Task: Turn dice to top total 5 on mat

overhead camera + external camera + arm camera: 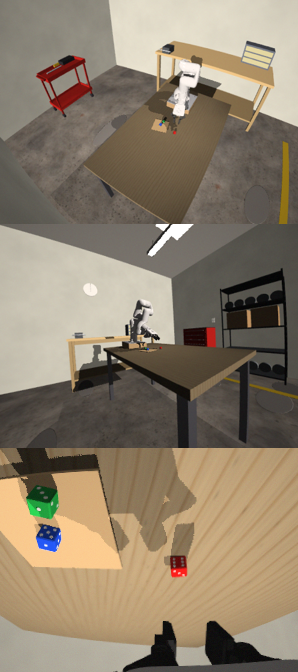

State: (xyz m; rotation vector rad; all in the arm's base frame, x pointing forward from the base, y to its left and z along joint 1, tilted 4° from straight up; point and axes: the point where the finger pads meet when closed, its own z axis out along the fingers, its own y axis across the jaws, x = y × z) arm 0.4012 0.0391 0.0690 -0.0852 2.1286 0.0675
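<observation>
Right now the red die is 100 mm below my hand and 40 mm ahead of it. The rest, counted from my hand: tan mat: 150 mm to the right, 110 mm below; blue die: 150 mm to the right, 100 mm below; green die: 130 mm to the right, 100 mm below, 50 mm behind.
</observation>
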